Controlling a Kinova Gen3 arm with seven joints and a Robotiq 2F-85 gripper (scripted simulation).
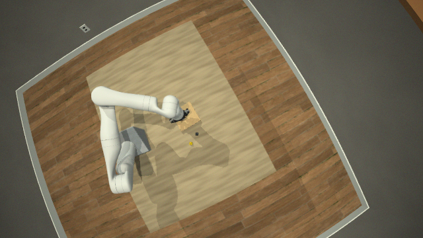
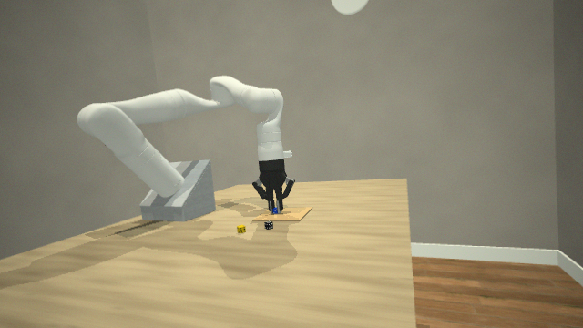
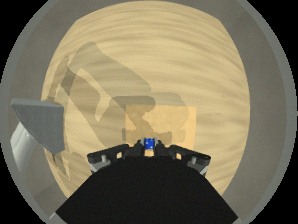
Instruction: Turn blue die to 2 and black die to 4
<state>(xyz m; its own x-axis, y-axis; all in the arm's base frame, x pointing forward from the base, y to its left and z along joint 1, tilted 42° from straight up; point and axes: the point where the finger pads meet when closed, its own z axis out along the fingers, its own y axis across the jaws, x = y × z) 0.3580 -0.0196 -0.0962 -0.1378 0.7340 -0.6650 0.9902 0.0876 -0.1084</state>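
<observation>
Now: hand 1 cm above the blue die. Round my hand: black die 5 cm ahead, 13 cm to the right, 2 cm below; then tan mat 2 cm ahead, 2 cm below; then yellow die 1 cm behind, 17 cm to the right, 2 cm below.
</observation>
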